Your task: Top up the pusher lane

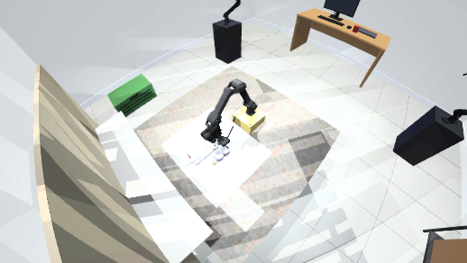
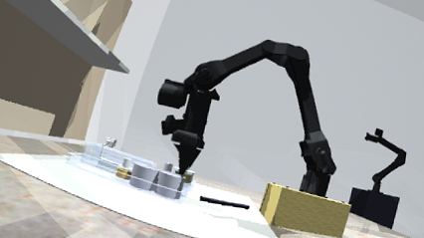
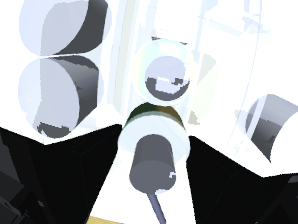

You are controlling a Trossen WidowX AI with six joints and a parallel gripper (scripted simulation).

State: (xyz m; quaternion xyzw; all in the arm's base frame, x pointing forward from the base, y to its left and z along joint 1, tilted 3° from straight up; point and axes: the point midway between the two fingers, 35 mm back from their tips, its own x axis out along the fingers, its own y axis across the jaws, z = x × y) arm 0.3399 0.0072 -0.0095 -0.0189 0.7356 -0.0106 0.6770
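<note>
Right now my gripper tip is 120 mm past the black rod, 50 mm above it and 20 mm to the left of it. The rest, counted from my gripper tip: clear lane fixture (150 mm ahead, 30 mm below, 20 mm to the right).
</note>
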